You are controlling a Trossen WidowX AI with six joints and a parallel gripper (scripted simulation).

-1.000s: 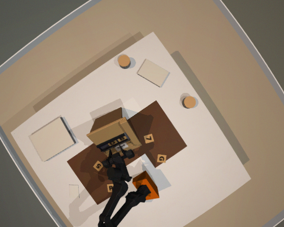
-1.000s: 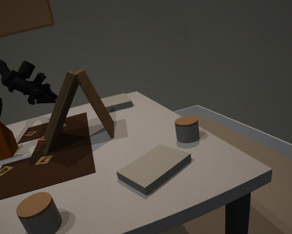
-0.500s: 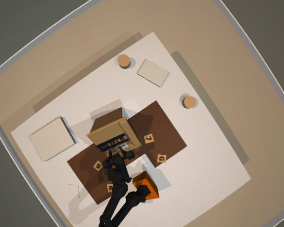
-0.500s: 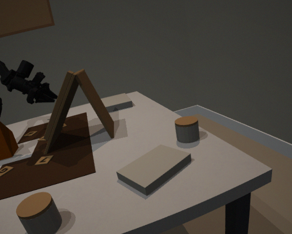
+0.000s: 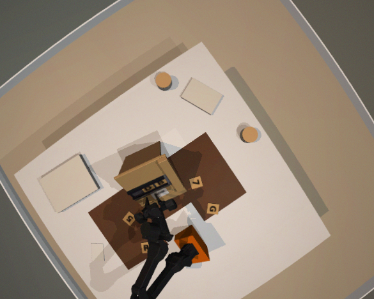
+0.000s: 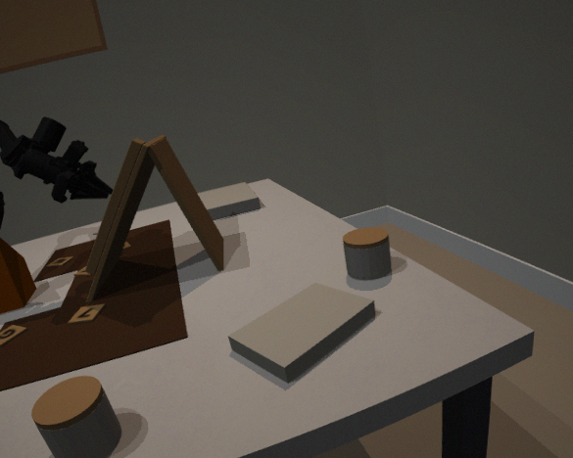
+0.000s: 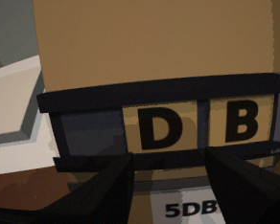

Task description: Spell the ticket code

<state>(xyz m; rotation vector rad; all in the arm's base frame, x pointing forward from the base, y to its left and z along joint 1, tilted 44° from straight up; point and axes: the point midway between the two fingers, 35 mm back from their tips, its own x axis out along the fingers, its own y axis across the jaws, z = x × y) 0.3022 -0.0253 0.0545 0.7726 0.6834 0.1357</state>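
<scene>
Right now the white ticket is 100 mm below my gripper tip, 20 mm to the right of it and 20 mm behind it. From my gripper tip the other things lie so: brown mat 190 mm below, 120 mm behind, 10 mm to the right; then pale card 470 mm to the left, 190 mm below, 130 mm behind; then flat slab 460 mm to the right, 290 mm ahead, 180 mm below.
</scene>
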